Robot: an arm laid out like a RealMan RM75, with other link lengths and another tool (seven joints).
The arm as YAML. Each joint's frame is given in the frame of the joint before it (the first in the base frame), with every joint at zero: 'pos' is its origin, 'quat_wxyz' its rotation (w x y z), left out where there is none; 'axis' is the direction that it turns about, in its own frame. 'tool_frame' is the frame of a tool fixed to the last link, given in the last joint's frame.
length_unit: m
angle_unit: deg
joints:
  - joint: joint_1
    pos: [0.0, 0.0, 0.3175]
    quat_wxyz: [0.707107, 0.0, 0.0, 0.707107]
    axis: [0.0, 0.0, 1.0]
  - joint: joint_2
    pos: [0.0, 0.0, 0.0]
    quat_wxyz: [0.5, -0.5, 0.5, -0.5]
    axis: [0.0, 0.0, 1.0]
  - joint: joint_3
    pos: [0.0, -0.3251, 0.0]
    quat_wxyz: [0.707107, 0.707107, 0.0, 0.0]
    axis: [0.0, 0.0, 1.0]
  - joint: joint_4
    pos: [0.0, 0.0, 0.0]
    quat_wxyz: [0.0, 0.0, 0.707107, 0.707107]
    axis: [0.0, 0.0, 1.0]
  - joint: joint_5
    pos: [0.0, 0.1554, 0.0]
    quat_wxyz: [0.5, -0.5, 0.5, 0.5]
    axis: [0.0, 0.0, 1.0]
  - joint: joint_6
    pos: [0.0, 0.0, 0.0]
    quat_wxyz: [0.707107, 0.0, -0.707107, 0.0]
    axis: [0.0, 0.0, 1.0]
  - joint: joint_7
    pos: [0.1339, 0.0, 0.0]
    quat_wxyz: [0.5, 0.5, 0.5, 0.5]
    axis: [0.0, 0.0, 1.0]
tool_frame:
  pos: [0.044, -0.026, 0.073]
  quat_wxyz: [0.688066, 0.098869, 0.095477, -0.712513]
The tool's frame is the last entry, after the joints.
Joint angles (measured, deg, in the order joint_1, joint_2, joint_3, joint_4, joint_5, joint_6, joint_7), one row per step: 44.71 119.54 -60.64 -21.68 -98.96 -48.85 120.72; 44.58 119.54 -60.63 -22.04 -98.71 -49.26 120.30; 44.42 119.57 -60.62 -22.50 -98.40 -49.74 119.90; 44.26 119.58 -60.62 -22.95 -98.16 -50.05 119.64; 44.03 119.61 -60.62 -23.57 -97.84 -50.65 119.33; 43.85 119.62 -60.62 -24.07 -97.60 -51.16 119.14; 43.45 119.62 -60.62 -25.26 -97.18 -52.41 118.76; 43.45 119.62 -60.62 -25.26 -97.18 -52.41 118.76; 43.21 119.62 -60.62 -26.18 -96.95 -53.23 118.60; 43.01 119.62 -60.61 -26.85 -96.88 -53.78 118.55; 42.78 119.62 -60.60 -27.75 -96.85 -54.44 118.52; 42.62 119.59 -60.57 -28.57 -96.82 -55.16 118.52; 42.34 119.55 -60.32 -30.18 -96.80 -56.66 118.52
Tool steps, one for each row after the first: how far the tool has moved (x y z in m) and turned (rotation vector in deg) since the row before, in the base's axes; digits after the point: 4 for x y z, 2 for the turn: -0.0014 0.0003 0.0007 0.10 0.19 0.60; -0.0019 0.0003 0.0007 0.12 0.30 0.65; -0.0013 0.0006 0.0009 0.20 0.21 0.47; -0.0022 0.0001 0.0009 0.13 0.40 0.69; -0.0018 0.0001 0.0008 0.08 0.34 0.53; -0.0042 0.0000 0.0021 0.10 0.69 1.31; 0.0000 0.0000 0.0000 0.00 0.00 0.00; -0.0032 0.0004 0.0017 0.12 0.44 0.94; -0.0018 0.0001 0.0013 0.08 0.25 0.60; -0.0024 0.0003 0.0017 0.12 0.25 0.80; -0.0027 0.0003 0.0017 0.05 0.28 0.81; -0.0056 0.0006 0.0036 0.13 0.65 1.59
